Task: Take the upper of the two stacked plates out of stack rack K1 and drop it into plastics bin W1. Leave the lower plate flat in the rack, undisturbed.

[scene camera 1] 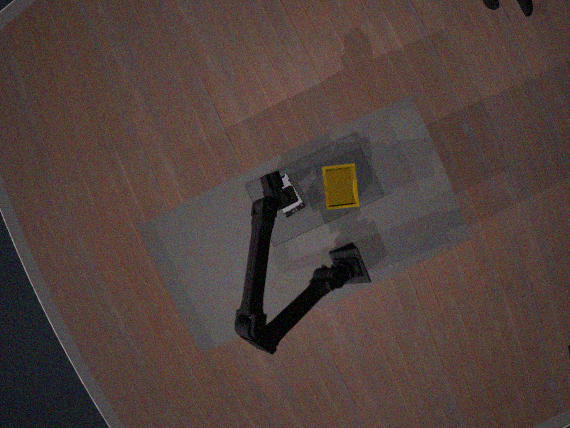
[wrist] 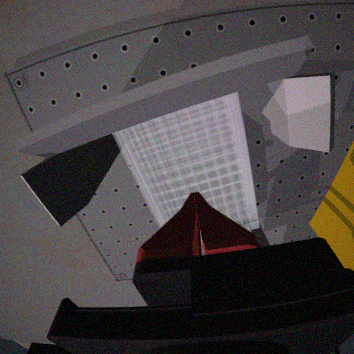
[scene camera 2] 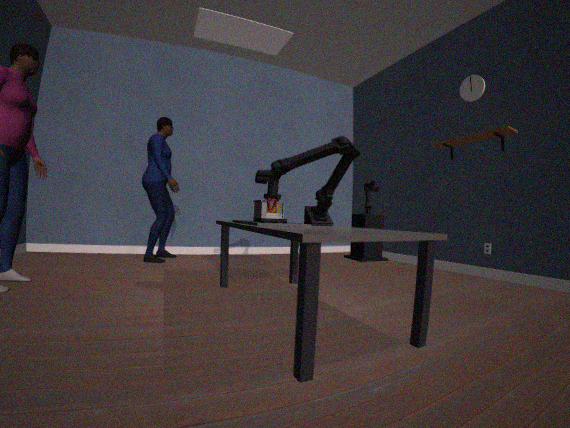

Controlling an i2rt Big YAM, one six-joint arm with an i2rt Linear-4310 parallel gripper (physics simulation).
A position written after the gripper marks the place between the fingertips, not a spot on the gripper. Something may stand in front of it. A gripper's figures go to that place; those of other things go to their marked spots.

The gripper (wrist: 195,198): 15 cm from the lens. A gridded plate (wrist: 203,147) is 15 cm from the lens.
